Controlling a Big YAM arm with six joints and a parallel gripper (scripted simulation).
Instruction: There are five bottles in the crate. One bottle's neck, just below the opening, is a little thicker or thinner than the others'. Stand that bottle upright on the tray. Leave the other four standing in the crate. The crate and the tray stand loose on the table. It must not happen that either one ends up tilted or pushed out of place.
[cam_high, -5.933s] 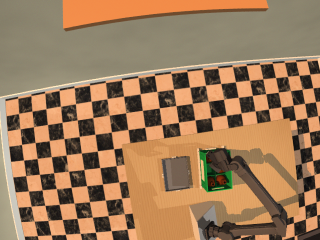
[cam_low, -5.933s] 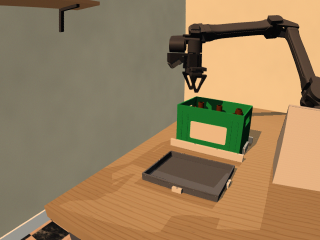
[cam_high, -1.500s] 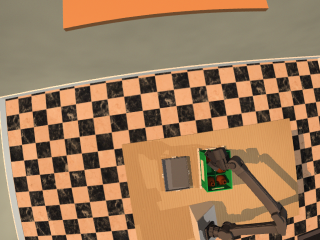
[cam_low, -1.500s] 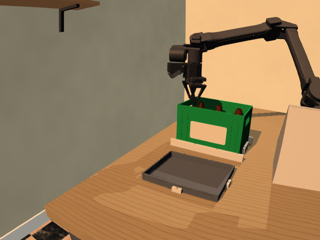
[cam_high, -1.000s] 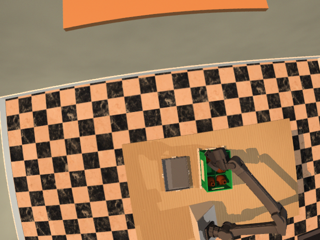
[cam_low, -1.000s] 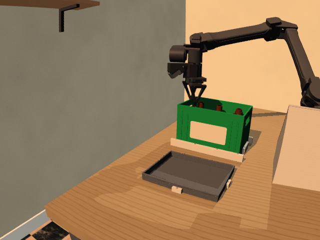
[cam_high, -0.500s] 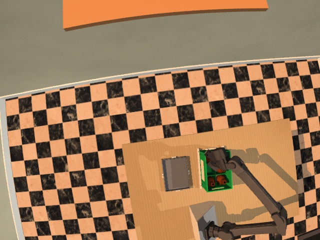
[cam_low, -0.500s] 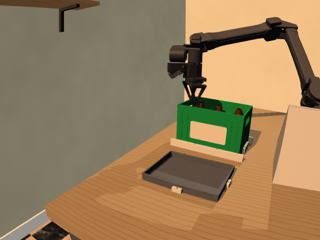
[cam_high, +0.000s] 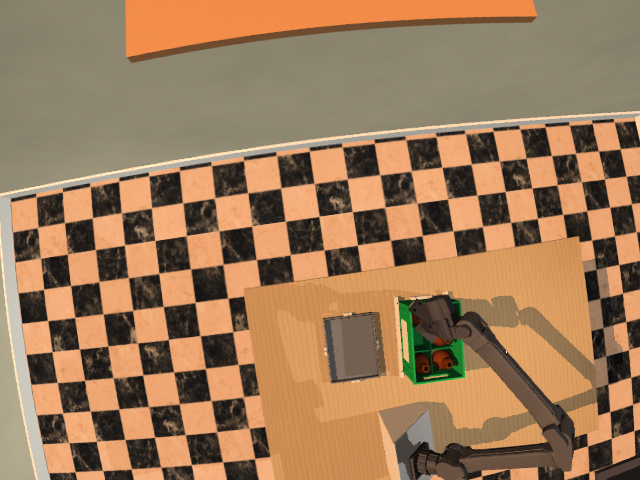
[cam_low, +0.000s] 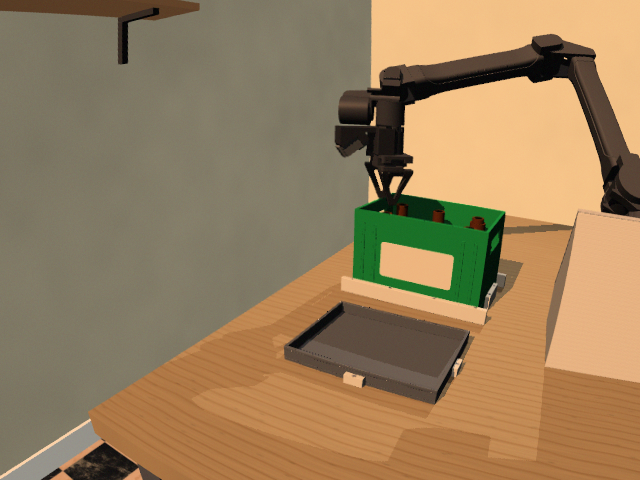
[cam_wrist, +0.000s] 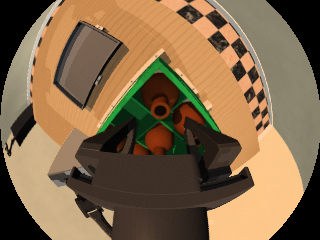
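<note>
Now: the green crate 110 mm below my hand, 90 mm behind it and 30 mm to the right of it. Also, from my hand: dark grey tray: 250 mm to the left, 180 mm below, 90 mm behind.
</note>
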